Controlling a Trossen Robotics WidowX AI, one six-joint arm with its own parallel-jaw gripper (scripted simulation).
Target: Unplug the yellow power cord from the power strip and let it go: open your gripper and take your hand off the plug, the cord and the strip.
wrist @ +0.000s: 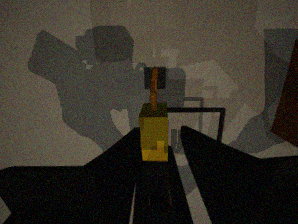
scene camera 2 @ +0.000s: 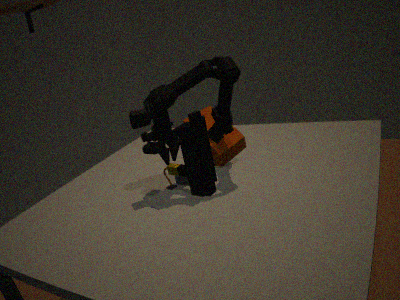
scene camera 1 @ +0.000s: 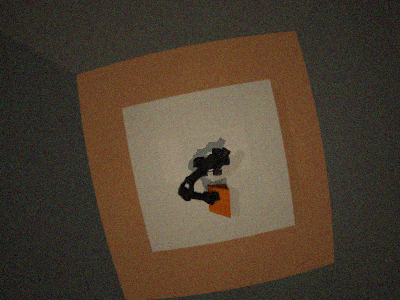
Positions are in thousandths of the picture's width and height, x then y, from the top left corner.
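The gripper (scene camera 2: 429, 542) can be seen in the robot's scene, and the wrist view includes the gripper (wrist: 539, 587) too.
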